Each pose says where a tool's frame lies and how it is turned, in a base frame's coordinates. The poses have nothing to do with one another.
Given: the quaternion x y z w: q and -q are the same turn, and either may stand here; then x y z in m.
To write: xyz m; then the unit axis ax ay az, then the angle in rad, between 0 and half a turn. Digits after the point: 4 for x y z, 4 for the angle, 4 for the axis.
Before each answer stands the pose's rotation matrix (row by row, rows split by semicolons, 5 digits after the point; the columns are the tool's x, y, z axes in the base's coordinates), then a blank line. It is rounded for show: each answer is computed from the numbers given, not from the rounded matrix.
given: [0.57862, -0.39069, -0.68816, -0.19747, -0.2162, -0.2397, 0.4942]
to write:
-0.25241 -0.72391 -0.64207; -0.18034 -0.61673 0.76624; -0.95067 0.30919 0.02512

[-0.2162, -0.2397, 0.4942, -0.5902, 0.3985, 0.7020, 2.7440]
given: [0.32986, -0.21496, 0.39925, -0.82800, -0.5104, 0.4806, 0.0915]
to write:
0.58878 0.51934 0.61937; -0.80297 0.46358 0.37460; -0.09258 -0.71789 0.68997

[-0.5104, 0.4806, 0.0915, -0.5883, 0.3834, -0.7120, 1.1905]
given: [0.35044, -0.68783, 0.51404, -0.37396, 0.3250, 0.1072, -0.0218]
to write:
-0.47469 -0.09763 0.87472; -0.86655 0.22591 -0.44504; -0.15416 -0.96924 -0.19183

[0.3250, 0.1072, -0.0218, -0.3779, 0.7416, -0.5543, 2.3750]
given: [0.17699, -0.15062, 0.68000, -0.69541, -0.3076, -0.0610, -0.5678]
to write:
0.02983 0.89243 0.45019; -0.99907 0.01256 0.04132; 0.03122 -0.45100 0.89198

[-0.3076, -0.0610, -0.5678, -0.2463, 0.2096, -0.9463, 1.6036]
